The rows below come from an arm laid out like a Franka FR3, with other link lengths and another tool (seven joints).
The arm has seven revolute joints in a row. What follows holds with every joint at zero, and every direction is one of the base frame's. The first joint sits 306.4 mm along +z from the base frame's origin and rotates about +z. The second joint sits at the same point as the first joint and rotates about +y. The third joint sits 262.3 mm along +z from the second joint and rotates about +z. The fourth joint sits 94.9 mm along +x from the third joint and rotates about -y. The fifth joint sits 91.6 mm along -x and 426.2 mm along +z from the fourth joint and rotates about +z. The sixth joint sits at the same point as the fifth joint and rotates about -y. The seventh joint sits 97.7 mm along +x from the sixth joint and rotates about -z. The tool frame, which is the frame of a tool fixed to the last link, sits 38 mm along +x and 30 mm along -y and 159.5 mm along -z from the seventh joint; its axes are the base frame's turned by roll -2.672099, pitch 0 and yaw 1.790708 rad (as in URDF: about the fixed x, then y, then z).
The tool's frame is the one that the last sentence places.
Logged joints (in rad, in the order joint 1, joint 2, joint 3, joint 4, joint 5, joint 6, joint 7), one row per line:
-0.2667 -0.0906 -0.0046 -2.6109 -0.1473 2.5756 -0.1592
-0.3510 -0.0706 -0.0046 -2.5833 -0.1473 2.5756 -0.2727
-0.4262 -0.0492 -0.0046 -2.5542 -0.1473 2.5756 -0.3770
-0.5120 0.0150 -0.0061 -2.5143 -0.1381 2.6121 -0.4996
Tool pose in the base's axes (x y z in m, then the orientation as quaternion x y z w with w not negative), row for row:
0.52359 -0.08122 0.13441 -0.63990 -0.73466 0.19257 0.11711
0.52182 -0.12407 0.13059 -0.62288 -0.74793 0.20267 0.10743
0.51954 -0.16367 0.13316 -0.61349 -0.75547 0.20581 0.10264
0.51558 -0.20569 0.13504 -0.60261 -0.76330 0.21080 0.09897
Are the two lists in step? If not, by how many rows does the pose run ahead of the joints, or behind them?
The pose runs 2 rows behind the joints: the pose in row i belongs to the joints in row i - 2.
